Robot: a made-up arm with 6 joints.
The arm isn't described. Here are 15 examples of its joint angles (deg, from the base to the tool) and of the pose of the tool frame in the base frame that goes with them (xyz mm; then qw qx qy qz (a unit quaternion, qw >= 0)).
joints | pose
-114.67 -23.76 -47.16 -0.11 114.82 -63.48 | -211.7 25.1 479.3 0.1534 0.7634 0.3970 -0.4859
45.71 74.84 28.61 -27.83 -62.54 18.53 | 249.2 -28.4 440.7 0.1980 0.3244 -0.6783 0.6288
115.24 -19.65 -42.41 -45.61 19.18 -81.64 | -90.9 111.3 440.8 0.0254 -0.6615 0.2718 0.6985
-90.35 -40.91 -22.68 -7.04 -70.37 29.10 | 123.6 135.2 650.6 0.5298 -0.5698 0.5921 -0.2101
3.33 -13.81 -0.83 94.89 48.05 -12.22 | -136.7 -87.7 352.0 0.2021 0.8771 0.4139 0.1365
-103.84 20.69 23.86 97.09 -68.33 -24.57 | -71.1 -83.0 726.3 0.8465 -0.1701 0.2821 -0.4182
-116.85 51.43 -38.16 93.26 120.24 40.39 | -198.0 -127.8 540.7 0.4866 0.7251 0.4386 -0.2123
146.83 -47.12 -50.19 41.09 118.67 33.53 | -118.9 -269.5 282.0 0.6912 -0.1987 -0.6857 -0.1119
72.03 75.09 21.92 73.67 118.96 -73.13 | -81.5 -80.0 503.5 0.3473 0.5321 0.5462 -0.5459
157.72 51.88 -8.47 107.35 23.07 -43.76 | 111.0 92.3 698.5 0.5838 -0.3407 0.5135 -0.5286
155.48 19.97 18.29 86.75 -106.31 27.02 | -167.9 188.3 487.5 0.1790 -0.9664 -0.1646 0.0828
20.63 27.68 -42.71 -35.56 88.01 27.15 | 33.5 -321.0 373.8 0.0828 0.1752 0.9810 0.0046
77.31 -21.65 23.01 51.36 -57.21 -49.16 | 91.9 -131.2 270.5 0.3790 0.5208 0.5727 0.5070
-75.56 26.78 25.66 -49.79 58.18 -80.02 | -108.0 -172.8 328.6 0.6447 0.4234 -0.6297 -0.0928
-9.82 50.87 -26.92 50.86 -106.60 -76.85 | 55.7 -179.1 633.6 0.8641 -0.1637 0.4108 -0.2402
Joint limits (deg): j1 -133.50..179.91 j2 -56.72..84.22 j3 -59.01..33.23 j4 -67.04..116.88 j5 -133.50..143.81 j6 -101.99..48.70
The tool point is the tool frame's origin. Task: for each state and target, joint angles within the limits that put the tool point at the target. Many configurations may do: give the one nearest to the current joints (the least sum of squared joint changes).
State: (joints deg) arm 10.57 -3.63 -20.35 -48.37 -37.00 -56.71
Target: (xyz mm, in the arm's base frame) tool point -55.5 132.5 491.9
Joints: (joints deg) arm 12.48 -4.63 -6.92 -67.04 -42.16 -86.35
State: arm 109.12 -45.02 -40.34 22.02 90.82 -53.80
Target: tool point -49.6 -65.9 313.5
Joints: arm 94.08 -56.72 -40.58 32.99 43.74 -63.12
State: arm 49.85 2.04 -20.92 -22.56 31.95 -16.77
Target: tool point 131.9 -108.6 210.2
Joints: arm 40.06 41.64 -32.44 -17.82 33.15 17.91
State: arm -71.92 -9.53 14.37 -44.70 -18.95 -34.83
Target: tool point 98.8 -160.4 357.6
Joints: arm -59.42 22.94 2.75 -31.15 35.38 -33.48
